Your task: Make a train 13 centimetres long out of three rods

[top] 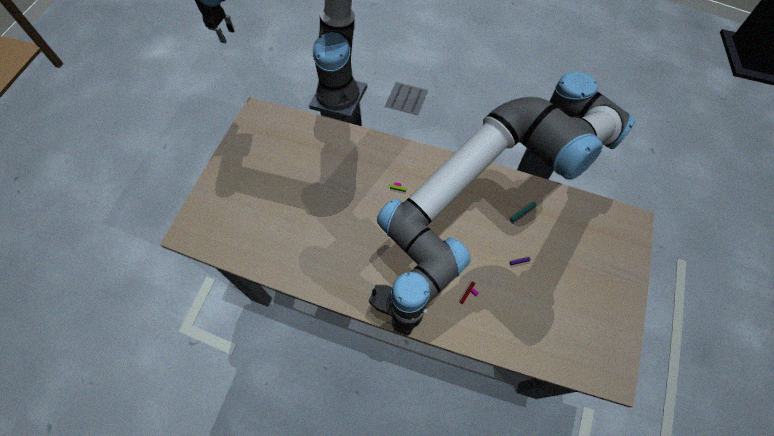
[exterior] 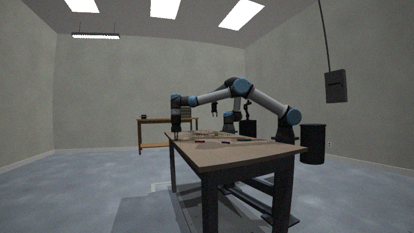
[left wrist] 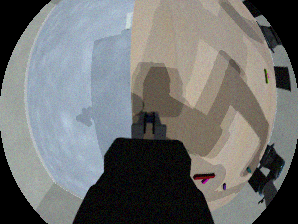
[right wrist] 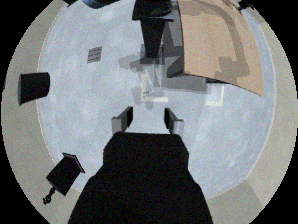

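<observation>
The blue rod lies 20 mm below my left hand. The rest, counted from my left hand: lime rod (410 mm behind, 70 mm to the right, 20 mm below); then red rod (180 mm to the left, 110 mm behind, 20 mm below); then purple rod (320 mm to the left, 240 mm behind, 20 mm below).
</observation>
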